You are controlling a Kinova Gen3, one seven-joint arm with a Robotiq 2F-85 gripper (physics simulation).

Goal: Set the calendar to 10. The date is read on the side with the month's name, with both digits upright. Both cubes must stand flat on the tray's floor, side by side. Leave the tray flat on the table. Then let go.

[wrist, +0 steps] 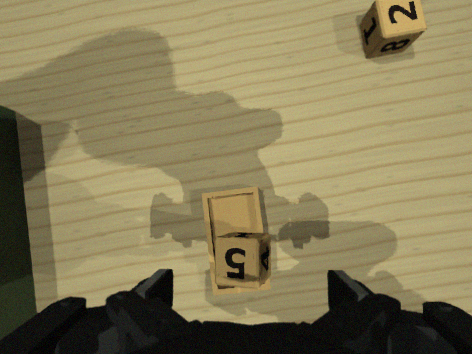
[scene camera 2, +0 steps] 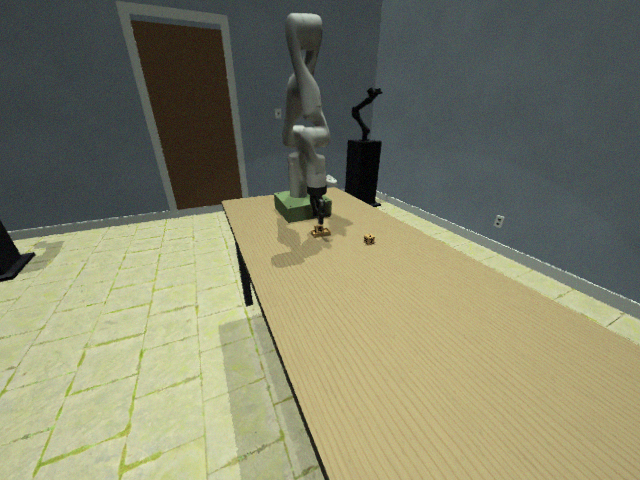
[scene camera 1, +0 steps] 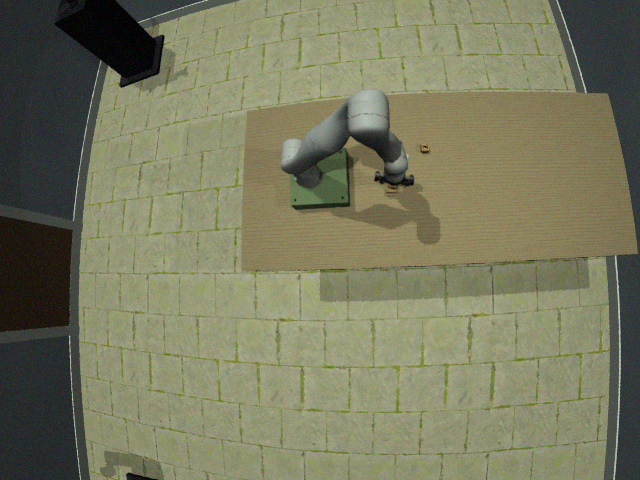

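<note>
The small wooden tray (scene camera 1: 391, 190) (scene camera 2: 325, 234) (wrist: 235, 212) is on the table below my gripper. One wooden cube (scene camera 2: 318, 227) (wrist: 235, 260) sits in its near half in the wrist view. A 5 is on its top face and part of a digit shows on its right face. It looks slightly askew, close to the right wall; I cannot tell whether it stands flat. The tray's far half holds no cube. The other cube (scene camera 1: 424, 148) (scene camera 2: 369, 239) (wrist: 392, 30) is on the table apart from the tray, showing 2 on top, 1 and 8 on its sides. My gripper (scene camera 1: 394, 181) (scene camera 2: 321, 221) (wrist: 249, 287) is open above the tray. No month's name is readable.
The green base block (scene camera 1: 330, 180) (scene camera 2: 292, 206) (wrist: 12, 225) under the arm stands beside the tray, at the left in the wrist view. The wooden table (scene camera 1: 506, 180) (scene camera 2: 403, 330) stretches beyond the loose cube. A black pedestal (scene camera 1: 111, 41) (scene camera 2: 362, 170) stands off the table.
</note>
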